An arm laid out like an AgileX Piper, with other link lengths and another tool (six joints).
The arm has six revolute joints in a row. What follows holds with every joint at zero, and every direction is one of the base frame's. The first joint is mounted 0.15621 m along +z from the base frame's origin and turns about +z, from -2.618 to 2.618 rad. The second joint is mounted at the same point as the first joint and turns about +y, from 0 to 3.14 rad. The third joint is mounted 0.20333 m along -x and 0.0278 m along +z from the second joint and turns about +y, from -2.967 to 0 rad. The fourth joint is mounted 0.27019 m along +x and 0.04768 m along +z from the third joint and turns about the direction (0.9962, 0, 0.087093), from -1.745 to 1.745 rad. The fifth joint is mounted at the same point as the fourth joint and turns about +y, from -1.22 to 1.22 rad. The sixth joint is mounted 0.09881 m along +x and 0.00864 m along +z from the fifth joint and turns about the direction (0.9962, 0, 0.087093), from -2.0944 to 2.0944 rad. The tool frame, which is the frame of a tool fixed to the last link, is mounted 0.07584 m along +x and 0.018 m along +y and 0.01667 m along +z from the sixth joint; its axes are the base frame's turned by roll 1.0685, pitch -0.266 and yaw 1.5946 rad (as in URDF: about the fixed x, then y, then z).
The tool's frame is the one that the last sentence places.
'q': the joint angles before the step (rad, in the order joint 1, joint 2, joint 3, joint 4, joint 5, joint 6). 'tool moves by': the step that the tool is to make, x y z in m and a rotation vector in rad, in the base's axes. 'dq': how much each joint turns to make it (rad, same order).
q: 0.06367, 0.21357, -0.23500, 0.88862, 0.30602, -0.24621
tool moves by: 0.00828, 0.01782, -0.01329, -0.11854, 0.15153, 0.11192
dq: 0.00004, 0.17939, -0.12857, -0.09894, 0.16175, -0.00021
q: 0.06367, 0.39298, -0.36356, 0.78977, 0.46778, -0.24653
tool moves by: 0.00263, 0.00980, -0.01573, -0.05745, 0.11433, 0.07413
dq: 0.00002, 0.10537, -0.06233, -0.04284, 0.10645, -0.00521
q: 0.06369, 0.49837, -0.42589, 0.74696, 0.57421, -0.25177
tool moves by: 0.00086, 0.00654, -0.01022, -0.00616, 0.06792, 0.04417
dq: 0.00035, 0.06169, -0.02530, 0.01293, 0.05315, -0.01805
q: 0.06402, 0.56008, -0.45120, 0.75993, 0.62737, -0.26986
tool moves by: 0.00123, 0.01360, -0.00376, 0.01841, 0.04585, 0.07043
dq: 0.01801, 0.07775, -0.03668, 0.06582, 0.04030, -0.05808
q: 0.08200, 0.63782, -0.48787, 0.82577, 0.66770, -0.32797
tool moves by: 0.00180, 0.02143, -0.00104, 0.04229, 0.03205, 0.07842
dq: 0.05625, 0.08935, -0.03753, 0.08844, 0.00410, -0.05744
